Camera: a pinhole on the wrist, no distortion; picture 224 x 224 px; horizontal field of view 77.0 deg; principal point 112.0 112.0 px. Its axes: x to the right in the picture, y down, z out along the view. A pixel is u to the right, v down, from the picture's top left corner.
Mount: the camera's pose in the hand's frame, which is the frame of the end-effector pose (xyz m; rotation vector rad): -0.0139 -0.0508 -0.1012 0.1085 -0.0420 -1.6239
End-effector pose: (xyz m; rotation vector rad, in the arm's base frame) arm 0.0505 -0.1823 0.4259 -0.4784 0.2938 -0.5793
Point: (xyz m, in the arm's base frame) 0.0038 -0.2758 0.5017
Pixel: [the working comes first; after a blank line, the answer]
In the camera's frame: 0.0710 0.0362 0.1152

198.8 156.3
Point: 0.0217 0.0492 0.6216
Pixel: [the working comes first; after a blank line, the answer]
In the camera's frame: -0.1136 -0.1439 0.3471

65.9 53.6
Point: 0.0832 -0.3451 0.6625
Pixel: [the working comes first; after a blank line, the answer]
In the camera's frame: 0.1567 0.1376 0.2542

198.8 188.2
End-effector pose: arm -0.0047 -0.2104 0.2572 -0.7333 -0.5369 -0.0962
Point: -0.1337 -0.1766 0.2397
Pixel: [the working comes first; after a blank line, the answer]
In the camera's frame: -0.0542 -0.0891 0.1754

68.5 40.5
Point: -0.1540 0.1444 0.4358
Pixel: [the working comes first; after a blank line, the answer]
In the camera's frame: -0.1889 0.0481 0.4993

58.7 125.6
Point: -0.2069 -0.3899 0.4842
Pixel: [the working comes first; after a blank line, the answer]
In the camera's frame: 0.2691 -0.0295 0.2258

outside the picture
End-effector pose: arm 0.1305 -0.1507 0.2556 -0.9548 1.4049 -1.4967
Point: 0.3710 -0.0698 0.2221
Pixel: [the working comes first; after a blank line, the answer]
In the camera's frame: -0.1080 -0.1221 0.3034

61.9 55.3
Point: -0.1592 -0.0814 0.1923
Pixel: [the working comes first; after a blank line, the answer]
In the camera's frame: -0.0839 0.0269 -0.2058

behind the camera
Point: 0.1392 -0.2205 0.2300
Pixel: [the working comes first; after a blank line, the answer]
In the camera's frame: -0.0873 0.0843 0.1205

10.0 210.5
